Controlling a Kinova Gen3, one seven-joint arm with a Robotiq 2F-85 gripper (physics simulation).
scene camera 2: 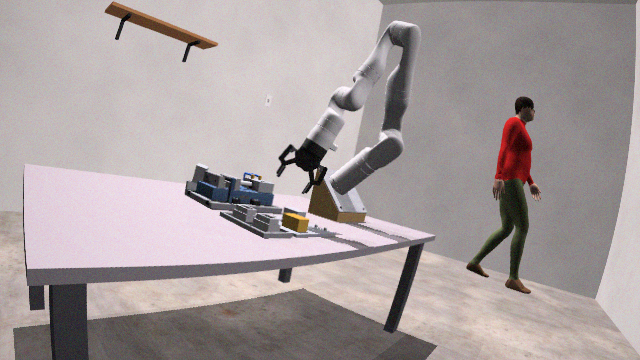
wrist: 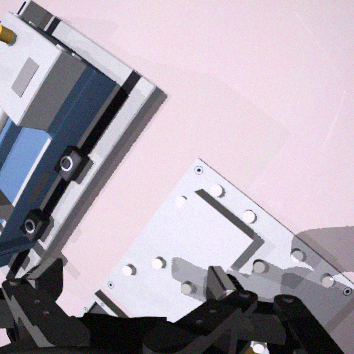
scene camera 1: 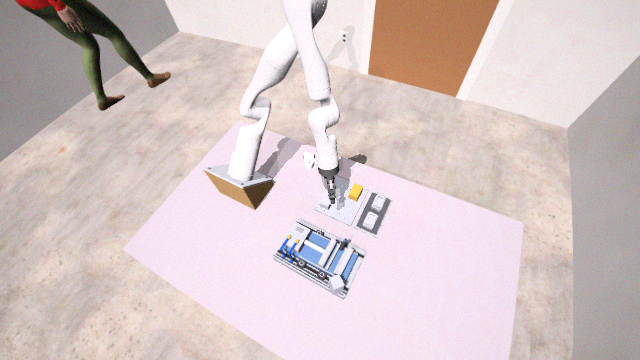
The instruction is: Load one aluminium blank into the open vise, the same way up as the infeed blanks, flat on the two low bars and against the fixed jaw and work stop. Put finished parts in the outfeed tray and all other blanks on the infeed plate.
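Frame: origin at the arm's base, x ahead, y left, z up, level; centimetres.
Seen in the pictures: gripper, fingertip midpoint: [scene camera 2: 290,185] [wrist: 134,278] [scene camera 1: 331,195]; arm's base at its link origin: [scene camera 2: 337,185] [scene camera 1: 241,176].
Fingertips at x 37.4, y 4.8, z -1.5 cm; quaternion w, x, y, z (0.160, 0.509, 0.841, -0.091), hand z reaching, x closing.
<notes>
Pixels of each thing's top centre, then the offset from my fingertips to it.
- infeed plate at its top centre: [wrist: 219,292] [scene camera 2: 293,224] [scene camera 1: 341,198] dy +5.8, dx +2.5, dz -10.6 cm
- pale grey blank at its top centre: [wrist: 206,234] [scene camera 2: 295,209] [scene camera 1: 327,198] dy +1.9, dx -2.6, dz -7.1 cm
- yellow block at its top centre: [scene camera 2: 296,216] [scene camera 1: 355,190] dy +9.8, dx +7.4, dz -7.1 cm
- vise at its top centre: [scene camera 2: 237,176] [scene camera 1: 318,248] dy -20.6, dx +2.7, dz -1.5 cm
- tilted white block at its top centre: [scene camera 2: 202,164] [scene camera 1: 335,282] dy -29.5, dx +12.5, dz -0.1 cm
My gripper [scene camera 1: 332,201] [scene camera 2: 292,183] [wrist: 134,278] is open and empty, above the infeed plate [scene camera 1: 345,217] [wrist: 145,250]. A pale grey blank [wrist: 212,230] sits among the plate's pins, its top hard to tell from the plate; part of it shows behind the yellow block [scene camera 1: 355,192] [scene camera 2: 295,223] in scene camera 2. The yellow block stands at the plate's far corner. The vise [scene camera 1: 315,240] [scene camera 2: 252,195] [wrist: 75,105] is open, with no blank visible between its jaws in scene camera 1. The outfeed tray [scene camera 1: 381,216] [scene camera 2: 245,229] holds two light grey parts [scene camera 1: 378,202] [scene camera 1: 370,220].
A tilted white block [scene camera 1: 336,283] stands at the vise's near right corner. Blue clamps [scene camera 1: 286,246] rise at its left end. The arm's wooden base wedge [scene camera 1: 235,194] [scene camera 2: 322,204] is beside the plate. A person [scene camera 1: 92,55] [scene camera 2: 515,150] stands beyond the table.
</notes>
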